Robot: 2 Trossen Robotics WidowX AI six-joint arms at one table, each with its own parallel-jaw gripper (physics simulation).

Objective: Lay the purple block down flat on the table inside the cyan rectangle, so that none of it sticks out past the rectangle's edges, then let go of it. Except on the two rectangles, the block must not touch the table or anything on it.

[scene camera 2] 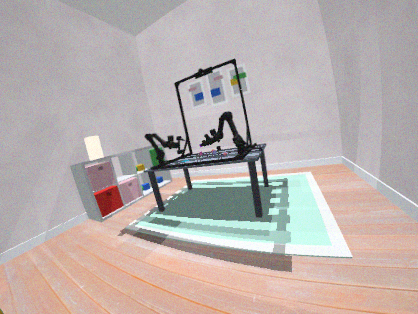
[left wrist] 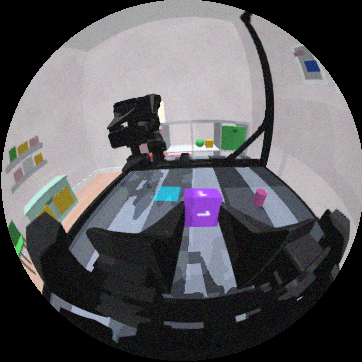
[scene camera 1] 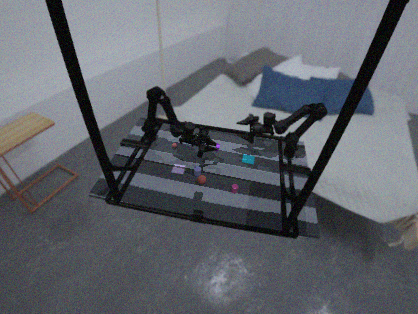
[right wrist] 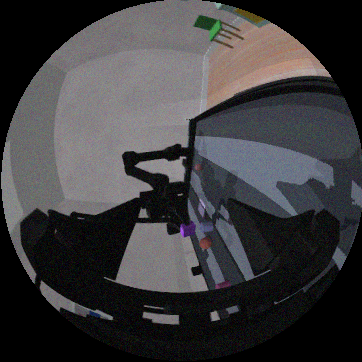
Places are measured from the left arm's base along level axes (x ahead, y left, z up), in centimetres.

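Pixels of known places: left gripper, fingertip midpoint: [scene camera 2: 201, 145] [left wrist: 200, 204] [scene camera 1: 217, 147] [right wrist: 186, 229]; right gripper, fingertip midpoint: [scene camera 2: 186, 145] [left wrist: 115, 151] [scene camera 1: 236, 129] [right wrist: 184, 202]; left arm's base, link origin: [scene camera 2: 242, 152] [scene camera 1: 150, 136] [right wrist: 188, 151]; right arm's base, link origin: [scene camera 2: 161, 163] [left wrist: 158, 161] [scene camera 1: 288, 153].
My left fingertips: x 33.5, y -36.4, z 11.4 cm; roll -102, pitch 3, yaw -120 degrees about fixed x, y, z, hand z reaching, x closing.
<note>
Ahead of a thing's pixels: the offset from my left fingertips to its middle. "pt": to the spot under its first point.
The purple block {dx -0.1, dy +0.1, dz -0.2 cm} [scene camera 1: 217, 146] [left wrist: 202, 207] [right wrist: 188, 230] is held above the table between the fingers of my left gripper [scene camera 1: 215, 146] [left wrist: 200, 204], which is shut on it. A digit shows on its near face in the left wrist view. The cyan rectangle {pt dx +21.0, dy -2.9, dz -13.2 cm} [scene camera 1: 248, 159] [left wrist: 167, 193] lies on the table, right of and nearer the camera than the block in scene camera 1, and beyond it to the left in the left wrist view. It does not show in the right wrist view. My right gripper [scene camera 1: 244, 129] is open and empty, raised above the table's far side in scene camera 1.
A lavender rectangle {pt dx -23.1, dy +2.4, dz -13.2 cm} [scene camera 1: 178, 169] [right wrist: 201, 206], a blue-violet cylinder {dx -13.3, dy -4.1, dz -11.3 cm} [scene camera 1: 197, 171] [right wrist: 206, 227], an orange-red ball {dx -13.3, dy -11.2, dz -10.9 cm} [scene camera 1: 201, 179] [right wrist: 205, 243], a small red ball {dx -20.0, dy +22.5, dz -11.7 cm} [scene camera 1: 174, 145] [right wrist: 198, 167] and a magenta cylinder {dx +1.6, dy -22.8, dz -11.3 cm} [scene camera 1: 235, 188] [left wrist: 260, 197] are on the table. A black frame surrounds it.
</note>
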